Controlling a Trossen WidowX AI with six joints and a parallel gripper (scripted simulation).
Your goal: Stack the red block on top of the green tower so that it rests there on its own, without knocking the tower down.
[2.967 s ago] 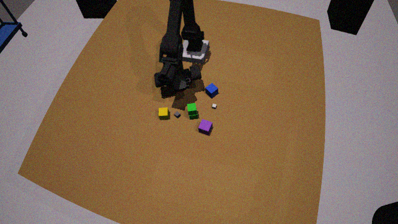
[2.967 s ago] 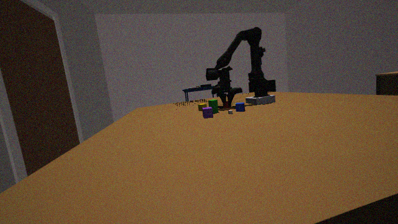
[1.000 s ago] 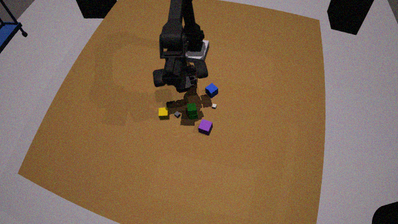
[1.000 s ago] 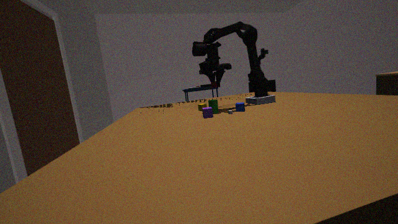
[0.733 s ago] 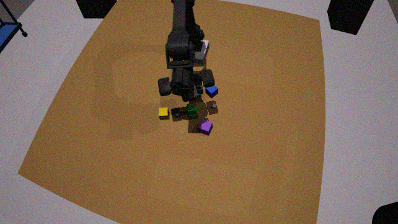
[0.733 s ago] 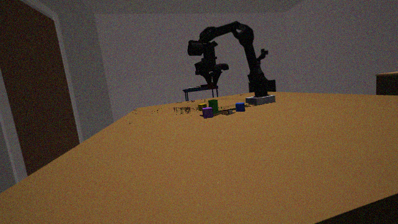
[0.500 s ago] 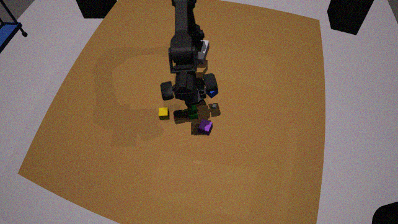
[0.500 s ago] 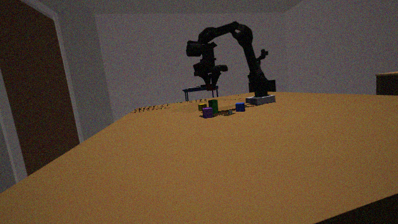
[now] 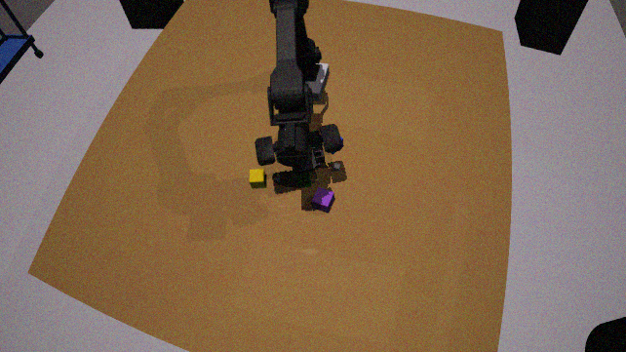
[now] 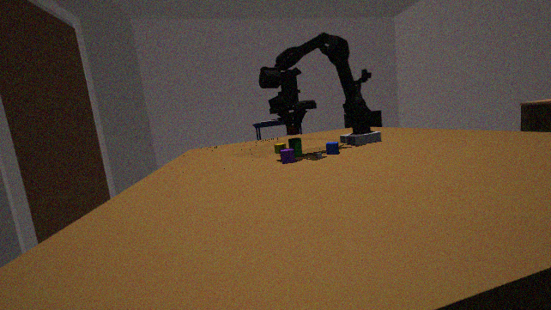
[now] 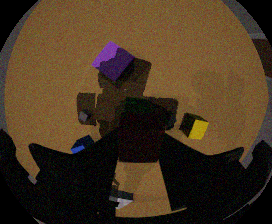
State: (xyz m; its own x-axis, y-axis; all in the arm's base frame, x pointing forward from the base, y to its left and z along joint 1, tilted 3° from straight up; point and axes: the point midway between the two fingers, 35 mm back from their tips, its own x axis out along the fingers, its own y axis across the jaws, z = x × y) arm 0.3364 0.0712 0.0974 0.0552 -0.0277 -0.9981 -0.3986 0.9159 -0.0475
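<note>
Right now the small grey cube is 1 cm ahead of my gripper tip, 6 cm to the right of it and 8 cm below it. The rest, counted from my gripper tip: small white cube: 5 cm behind, 8 cm to the left, 8 cm below; then red block: 1 cm above; then purple cube: 5 cm ahead, 6 cm to the left, 7 cm below.
</note>
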